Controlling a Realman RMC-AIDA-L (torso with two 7-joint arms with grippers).
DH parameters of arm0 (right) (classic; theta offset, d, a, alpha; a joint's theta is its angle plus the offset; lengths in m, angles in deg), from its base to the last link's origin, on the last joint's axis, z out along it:
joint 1: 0 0.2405 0 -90
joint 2: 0 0 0 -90
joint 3: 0 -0.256 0 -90
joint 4: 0 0 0 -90
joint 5: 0 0.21 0 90
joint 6: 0 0 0 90
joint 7: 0 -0.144 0 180
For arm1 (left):
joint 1: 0 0.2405 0 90
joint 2: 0 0 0 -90
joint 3: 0 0.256 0 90
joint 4: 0 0 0 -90
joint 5: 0 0.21 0 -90
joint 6: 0 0 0 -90
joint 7: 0 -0.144 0 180
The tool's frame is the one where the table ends.
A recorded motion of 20 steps. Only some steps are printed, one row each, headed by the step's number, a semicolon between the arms.
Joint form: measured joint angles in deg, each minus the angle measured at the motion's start. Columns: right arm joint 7, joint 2, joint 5, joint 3, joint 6, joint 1, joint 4; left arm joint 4, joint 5, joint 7, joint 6, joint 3, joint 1, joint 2.
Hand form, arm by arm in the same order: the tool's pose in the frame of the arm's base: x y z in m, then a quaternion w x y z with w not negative. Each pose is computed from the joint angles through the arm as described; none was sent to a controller.
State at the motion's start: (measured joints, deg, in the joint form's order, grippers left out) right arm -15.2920 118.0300 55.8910 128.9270 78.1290 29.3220 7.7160; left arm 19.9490 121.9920 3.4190 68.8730 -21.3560 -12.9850 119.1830
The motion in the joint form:
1: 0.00 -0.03 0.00 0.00 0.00 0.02 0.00; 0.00 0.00 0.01 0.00 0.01 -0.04 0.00
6: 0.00 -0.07 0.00 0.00 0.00 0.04 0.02; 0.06 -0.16 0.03 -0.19 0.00 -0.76 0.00
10: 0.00 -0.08 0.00 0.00 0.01 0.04 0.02; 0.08 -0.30 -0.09 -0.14 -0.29 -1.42 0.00
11: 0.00 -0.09 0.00 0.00 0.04 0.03 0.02; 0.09 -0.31 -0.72 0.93 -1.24 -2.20 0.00
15: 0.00 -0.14 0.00 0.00 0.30 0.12 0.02; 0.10 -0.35 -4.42 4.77 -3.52 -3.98 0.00
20: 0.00 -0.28 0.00 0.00 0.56 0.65 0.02; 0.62 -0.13 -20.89 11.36 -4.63 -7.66 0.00
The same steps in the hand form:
1: 0.3023 0.3526 0.0327 0.63954 -0.60784 0.20324 0.42450; -0.3203 0.2414 -0.0834 0.50931 -0.76847 -0.25321 -0.29316
6: 0.3023 0.3529 0.0329 0.63956 -0.60787 0.20288 0.42462; -0.3176 0.2455 -0.0835 0.50781 -0.76949 -0.25026 -0.29560
10: 0.3023 0.3529 0.0330 0.63960 -0.60785 0.20275 0.42464; -0.3151 0.2499 -0.0825 0.50908 -0.76877 -0.24607 -0.29881
11: 0.3023 0.3528 0.0332 0.63969 -0.60778 0.20254 0.42471; -0.3105 0.2563 -0.0783 0.51671 -0.76396 -0.23370 -0.30784
15: 0.3014 0.3532 0.0339 0.63964 -0.60741 0.20008 0.42648; -0.2975 0.2700 -0.0657 0.54356 -0.75096 -0.18436 -0.32652
20: 0.2981 0.3560 0.0354 0.63830 -0.60784 0.19467 0.43035; -0.2668 0.2877 -0.0521 0.59665 -0.74020 -0.02611 -0.30892

